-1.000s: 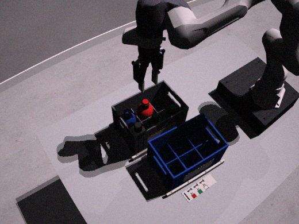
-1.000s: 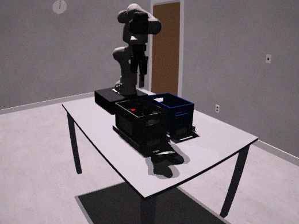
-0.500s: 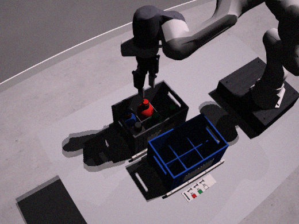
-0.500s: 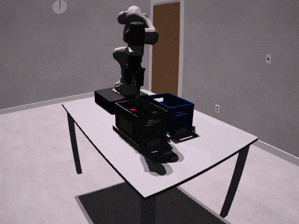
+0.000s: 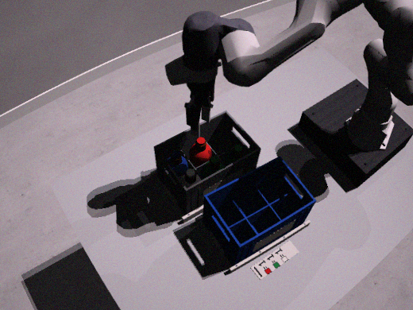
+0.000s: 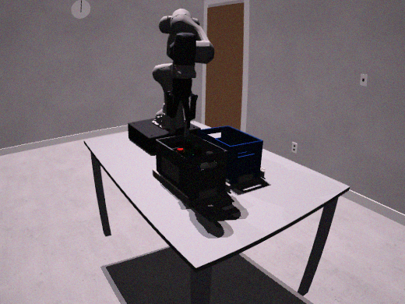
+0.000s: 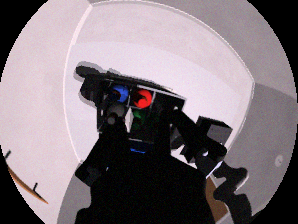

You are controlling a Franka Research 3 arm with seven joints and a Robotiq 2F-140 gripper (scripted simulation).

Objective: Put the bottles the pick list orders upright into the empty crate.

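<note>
Right now the red-label bottle is 170 mm below my hand. Round my hand: black crate (10 mm ahead, 40 mm to the left, 170 mm below); white-labelled bottle (100 mm ahead, 60 mm to the left, 170 mm below); blue-label bottle (90 mm ahead, 20 mm to the right, 170 mm below).
</note>
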